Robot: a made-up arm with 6 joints. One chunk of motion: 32 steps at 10 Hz.
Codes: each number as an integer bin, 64 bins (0 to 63) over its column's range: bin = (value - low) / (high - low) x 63, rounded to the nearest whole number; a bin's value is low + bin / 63 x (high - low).
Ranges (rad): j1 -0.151..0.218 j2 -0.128..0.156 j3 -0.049..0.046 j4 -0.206..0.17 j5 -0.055..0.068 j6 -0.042..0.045
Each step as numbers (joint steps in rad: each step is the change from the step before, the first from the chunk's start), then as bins.
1 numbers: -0.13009 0.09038 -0.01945 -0.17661 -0.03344 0.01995
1 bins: 4 48 20 5 11 45
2 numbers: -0.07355 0.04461 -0.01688 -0.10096 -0.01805 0.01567
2 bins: 13 38 21 18 19 42
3 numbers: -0.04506 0.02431 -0.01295 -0.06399 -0.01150 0.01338
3 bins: 18 34 24 24 22 40
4 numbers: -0.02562 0.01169 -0.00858 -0.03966 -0.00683 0.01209
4 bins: 21 31 27 28 25 39
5 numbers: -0.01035 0.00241 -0.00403 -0.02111 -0.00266 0.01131
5 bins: 24 29 30 31 27 39
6 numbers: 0.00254 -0.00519 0.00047 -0.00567 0.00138 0.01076
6 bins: 26 27 33 34 29 38
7 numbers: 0.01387 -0.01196 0.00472 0.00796 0.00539 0.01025
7 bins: 28 26 36 36 31 38
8 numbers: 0.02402 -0.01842 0.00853 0.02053 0.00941 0.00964
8 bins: 30 24 38 38 33 37
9 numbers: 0.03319 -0.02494 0.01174 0.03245 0.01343 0.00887
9 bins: 31 23 40 40 35 37
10 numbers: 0.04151 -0.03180 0.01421 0.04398 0.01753 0.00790
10 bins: 33 21 42 42 37 36
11 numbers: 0.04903 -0.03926 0.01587 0.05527 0.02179 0.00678
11 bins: 34 20 43 44 39 35
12 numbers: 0.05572 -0.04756 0.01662 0.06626 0.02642 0.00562
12 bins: 35 18 44 46 42 34
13 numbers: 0.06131 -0.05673 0.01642 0.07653 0.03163 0.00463
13 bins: 36 16 43 47 44 34
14 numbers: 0.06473 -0.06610 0.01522 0.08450 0.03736 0.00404
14 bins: 37 14 43 49 47 33
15 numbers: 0.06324 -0.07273 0.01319 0.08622 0.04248 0.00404
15 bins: 37 12 41 49 50 33
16 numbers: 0.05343 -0.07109 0.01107 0.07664 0.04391 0.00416
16 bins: 35 13 40 47 51 33
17 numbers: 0.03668 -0.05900 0.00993 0.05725 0.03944 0.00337
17 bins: 32 15 39 44 48 33
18 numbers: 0.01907 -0.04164 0.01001 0.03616 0.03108 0.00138
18 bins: 29 19 39 41 44 31
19 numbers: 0.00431 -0.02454 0.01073 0.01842 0.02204 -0.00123
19 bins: 27 23 40 38 39 30
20 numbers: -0.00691 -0.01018 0.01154 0.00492 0.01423 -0.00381
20 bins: 25 26 40 35 35 28
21 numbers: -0.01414 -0.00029 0.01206 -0.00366 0.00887 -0.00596
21 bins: 23 28 40 34 33 26
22 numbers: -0.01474 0.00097 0.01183 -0.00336 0.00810 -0.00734
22 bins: 23 29 40 34 32 25
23 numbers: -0.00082 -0.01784 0.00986 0.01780 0.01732 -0.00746
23 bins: 26 24 39 37 37 25
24 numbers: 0.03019 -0.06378 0.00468 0.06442 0.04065 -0.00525
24 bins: 31 14 36 45 49 27
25 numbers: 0.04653 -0.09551 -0.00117 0.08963 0.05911 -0.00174
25 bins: 34 7 32 50 58 29
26 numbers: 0.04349 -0.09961 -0.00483 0.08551 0.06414 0.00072
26 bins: 33 6 29 49 61 31
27 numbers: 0.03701 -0.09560 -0.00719 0.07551 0.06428 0.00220
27 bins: 32 7 28 47 61 32
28 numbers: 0.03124 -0.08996 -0.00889 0.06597 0.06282 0.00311
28 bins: 31 8 27 46 60 33
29 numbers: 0.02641 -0.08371 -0.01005 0.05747 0.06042 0.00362
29 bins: 30 10 26 44 59 33
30 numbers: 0.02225 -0.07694 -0.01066 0.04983 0.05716 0.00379
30 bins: 30 11 25 43 57 33
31 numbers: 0.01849 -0.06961 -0.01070 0.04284 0.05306 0.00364
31 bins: 29 13 25 42 55 33
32 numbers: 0.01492 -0.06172 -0.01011 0.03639 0.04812 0.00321
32 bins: 28 15 26 41 53 33
